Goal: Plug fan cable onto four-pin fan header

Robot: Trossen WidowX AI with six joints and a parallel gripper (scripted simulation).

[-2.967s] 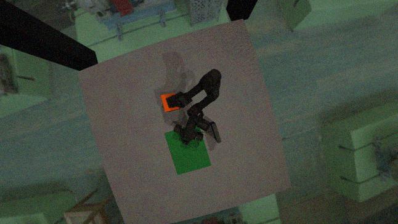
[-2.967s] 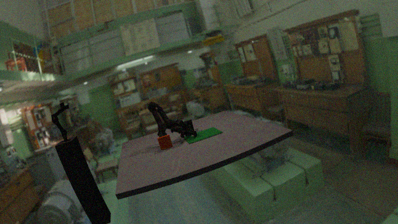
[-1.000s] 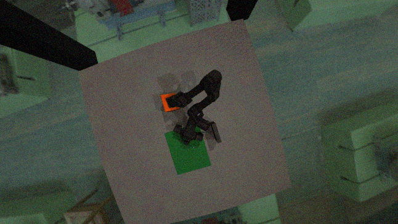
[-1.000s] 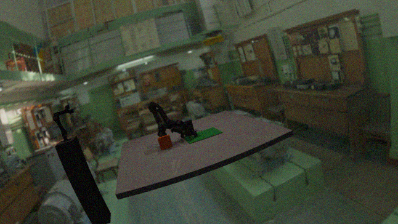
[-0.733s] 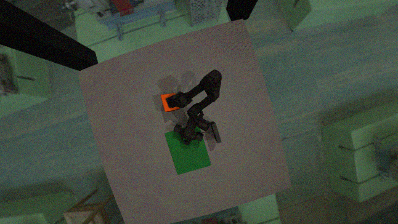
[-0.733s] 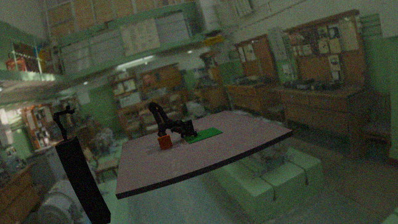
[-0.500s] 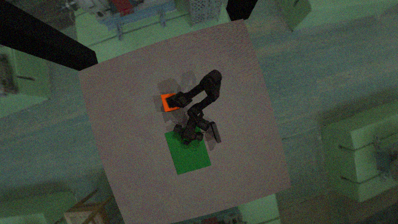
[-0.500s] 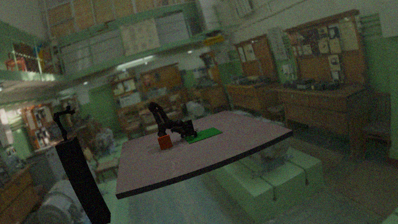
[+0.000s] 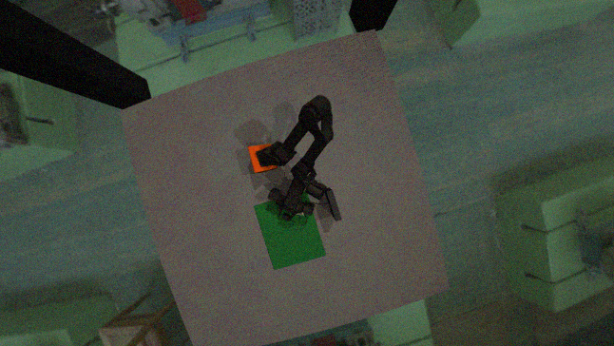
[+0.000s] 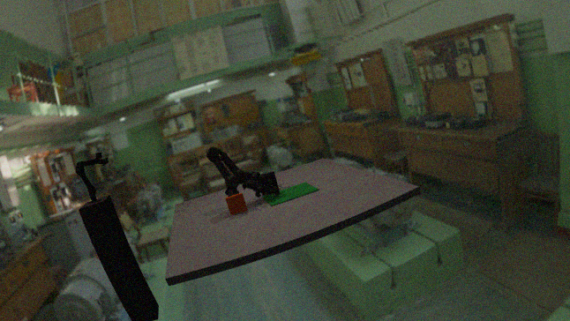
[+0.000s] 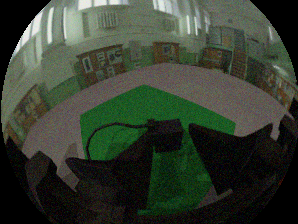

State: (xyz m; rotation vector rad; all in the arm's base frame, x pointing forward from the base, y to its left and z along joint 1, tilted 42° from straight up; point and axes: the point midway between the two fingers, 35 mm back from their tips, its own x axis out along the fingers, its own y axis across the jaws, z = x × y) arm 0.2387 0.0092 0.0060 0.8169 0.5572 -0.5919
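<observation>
The dark fan plug is 10 mm to the left of my gripper tip and 10 mm below it. From my gripper tip the other things lie so: green board 70 mm ahead, 50 mm below, 10 mm to the right; dark fan 200 mm to the left, 20 mm above, 10 mm ahead.
</observation>
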